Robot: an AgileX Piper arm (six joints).
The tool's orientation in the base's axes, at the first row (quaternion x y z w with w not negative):
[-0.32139, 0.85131, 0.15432, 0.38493]
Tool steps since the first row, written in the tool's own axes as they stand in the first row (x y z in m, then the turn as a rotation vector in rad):
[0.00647, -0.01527, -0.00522, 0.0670, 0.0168, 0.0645]
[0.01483, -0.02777, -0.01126, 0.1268, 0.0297, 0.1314]
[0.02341, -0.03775, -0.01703, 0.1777, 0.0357, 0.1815]
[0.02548, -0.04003, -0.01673, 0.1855, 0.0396, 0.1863]
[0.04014, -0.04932, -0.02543, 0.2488, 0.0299, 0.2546]
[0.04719, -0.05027, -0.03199, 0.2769, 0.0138, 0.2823]
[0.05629, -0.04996, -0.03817, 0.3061, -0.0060, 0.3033]
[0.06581, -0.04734, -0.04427, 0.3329, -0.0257, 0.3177]
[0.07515, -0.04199, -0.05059, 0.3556, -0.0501, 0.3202]
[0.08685, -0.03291, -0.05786, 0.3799, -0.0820, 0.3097]
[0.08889, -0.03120, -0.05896, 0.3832, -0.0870, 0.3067]
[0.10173, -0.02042, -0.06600, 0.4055, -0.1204, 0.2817]
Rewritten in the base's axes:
[0.00405, -0.01682, -0.00169, -0.0086, 0.0167, -0.0926]
[0.00486, -0.03281, -0.00423, -0.0097, 0.0349, -0.1814]
[0.00403, -0.04687, -0.00707, -0.0112, 0.0431, -0.2526]
[0.00469, -0.04930, -0.00886, -0.0150, 0.0451, -0.2616]
[-0.00125, -0.06695, -0.01436, -0.0020, 0.0456, -0.3543]
[-0.00777, -0.07403, -0.01539, 0.0102, 0.0357, -0.3939]
[-0.01594, -0.08085, -0.01820, 0.0205, 0.0191, -0.4300]
[-0.02581, -0.08608, -0.02134, 0.0283, 0.0003, -0.4600]
[-0.03753, -0.08932, -0.02416, 0.0347, -0.0263, -0.4792]
[-0.05343, -0.09127, -0.02808, 0.0380, -0.0659, -0.4911]
[-0.05620, -0.09143, -0.02887, 0.0380, -0.0726, -0.4917]
[-0.07368, -0.09248, -0.03378, 0.0353, -0.1198, -0.4926]

